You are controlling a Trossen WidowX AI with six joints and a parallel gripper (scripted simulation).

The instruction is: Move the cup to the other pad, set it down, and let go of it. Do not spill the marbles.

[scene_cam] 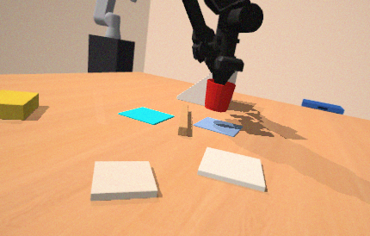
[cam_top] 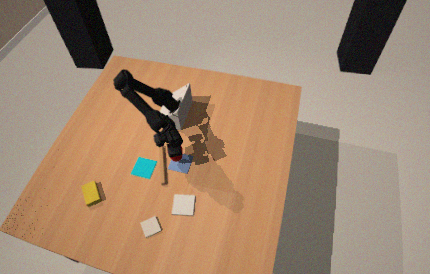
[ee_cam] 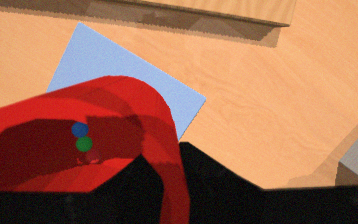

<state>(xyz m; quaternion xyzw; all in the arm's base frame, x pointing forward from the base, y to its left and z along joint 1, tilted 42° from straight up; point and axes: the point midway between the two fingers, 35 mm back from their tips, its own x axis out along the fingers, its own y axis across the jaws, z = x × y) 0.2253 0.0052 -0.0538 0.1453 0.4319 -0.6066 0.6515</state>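
My gripper tip is 40 mm short of the green marble, 30 mm to the right of it and 20 mm above it. Also, from my gripper tip: low wooden bar: 80 mm below, 60 mm to the right, 60 mm ahead; light blue pad: 90 mm below, 30 mm to the left, 30 mm ahead; red cup: 30 mm ahead, 10 mm to the left.
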